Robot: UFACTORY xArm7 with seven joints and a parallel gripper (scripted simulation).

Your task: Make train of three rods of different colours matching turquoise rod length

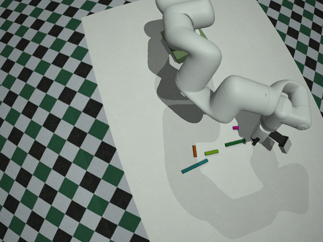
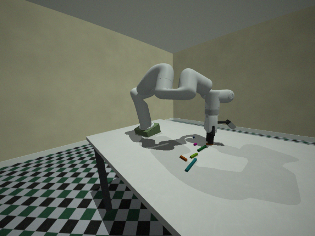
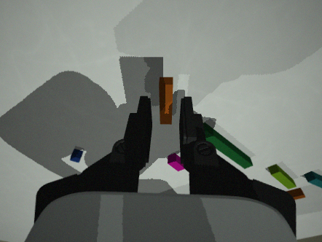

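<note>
My gripper is now 12 cm past the blue rod, 3 cm to the right of it and 3 cm above it. From my hand the other things lie so: magenta rod: 6 cm to the right, 6 cm behind, 3 cm below; then green rod: 8 cm to the right, 3 cm below, 1 cm behind; then lime rod: 18 cm to the right, 3 cm below.
</note>
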